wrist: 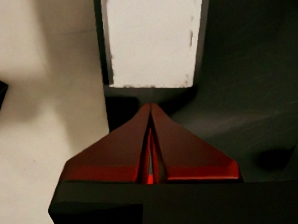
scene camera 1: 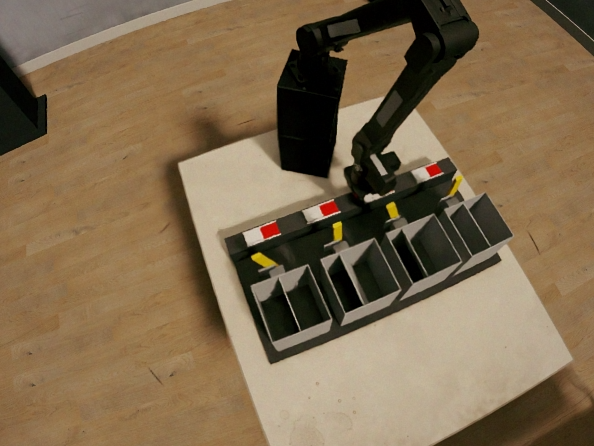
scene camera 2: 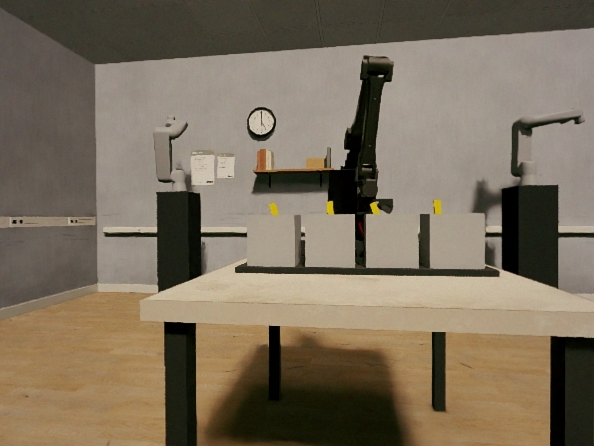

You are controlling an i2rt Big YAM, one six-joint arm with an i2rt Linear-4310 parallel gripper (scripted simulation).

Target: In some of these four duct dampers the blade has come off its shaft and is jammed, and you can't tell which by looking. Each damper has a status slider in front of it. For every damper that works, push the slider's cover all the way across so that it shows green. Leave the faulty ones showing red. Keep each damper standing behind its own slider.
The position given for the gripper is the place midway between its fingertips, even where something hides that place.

Note:
In view: the gripper (wrist: 150, 112), a damper (scene camera 1: 488, 220), a damper (scene camera 2: 274, 240), a damper (scene camera 1: 343, 257) and a damper (scene camera 1: 438, 246).

